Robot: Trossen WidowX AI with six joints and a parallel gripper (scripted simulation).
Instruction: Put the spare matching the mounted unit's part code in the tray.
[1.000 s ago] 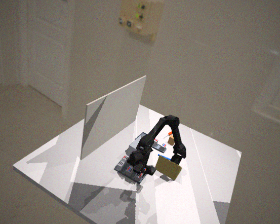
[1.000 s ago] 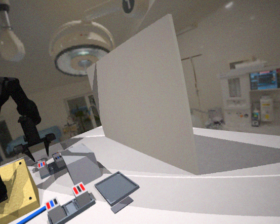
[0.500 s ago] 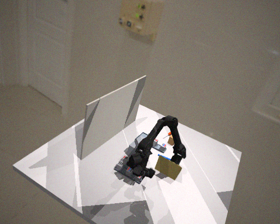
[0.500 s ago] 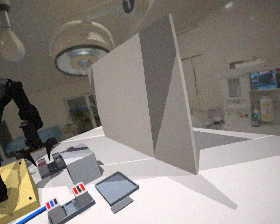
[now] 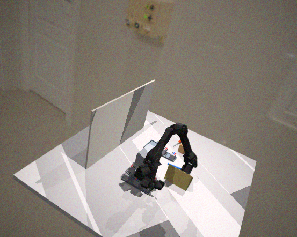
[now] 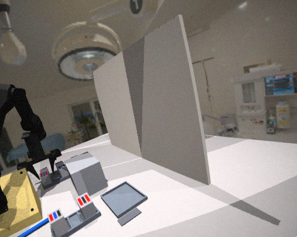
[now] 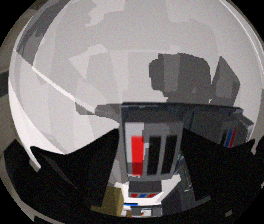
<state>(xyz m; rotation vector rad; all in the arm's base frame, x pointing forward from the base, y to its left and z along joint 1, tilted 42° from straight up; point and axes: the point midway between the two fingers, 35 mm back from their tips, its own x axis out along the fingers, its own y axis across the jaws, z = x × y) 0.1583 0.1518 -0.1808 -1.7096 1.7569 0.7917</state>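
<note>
Right now the tray is 17 cm ahead of my gripper tip, 42 cm to the right of it and 1 cm below it. The rest, counted from my gripper tip: spare 3 cm above; then blue pen 8 cm behind, 33 cm to the right, 1 cm below; then grey box 13 cm ahead, 22 cm to the right, 3 cm above.
</note>
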